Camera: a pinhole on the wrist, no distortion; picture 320 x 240 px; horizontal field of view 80.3 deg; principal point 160.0 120.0 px. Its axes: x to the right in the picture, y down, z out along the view. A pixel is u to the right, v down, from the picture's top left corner.
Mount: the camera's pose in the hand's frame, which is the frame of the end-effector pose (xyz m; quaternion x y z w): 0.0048 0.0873 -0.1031 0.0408 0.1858 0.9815 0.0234
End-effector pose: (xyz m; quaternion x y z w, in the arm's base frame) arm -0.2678 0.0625 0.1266 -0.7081 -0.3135 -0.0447 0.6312
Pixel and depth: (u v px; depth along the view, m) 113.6 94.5 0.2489
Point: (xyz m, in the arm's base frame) -0.1314 0.1979 -0.0324
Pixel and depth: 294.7 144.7 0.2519
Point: -0.3613 0.1458 -0.1119
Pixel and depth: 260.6 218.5 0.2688
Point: -0.3989 0.2079 -0.0239
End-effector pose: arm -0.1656 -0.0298 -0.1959 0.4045 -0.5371 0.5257 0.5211
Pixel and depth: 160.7 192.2 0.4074
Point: -0.3041 -0.3422 -0.1430
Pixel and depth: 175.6 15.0 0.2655
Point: -0.4952 -0.0795 -0.2222
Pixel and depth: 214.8 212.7 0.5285
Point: -0.2652 -0.5223 -0.2622
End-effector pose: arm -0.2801 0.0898 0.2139 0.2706 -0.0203 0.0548 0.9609
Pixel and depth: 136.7 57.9 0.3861
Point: -0.2322 0.2809 0.5723
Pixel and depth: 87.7 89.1 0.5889
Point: -0.0460 0.2309 0.7626
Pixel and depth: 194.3 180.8 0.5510
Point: -0.3502 -0.0563 0.6864
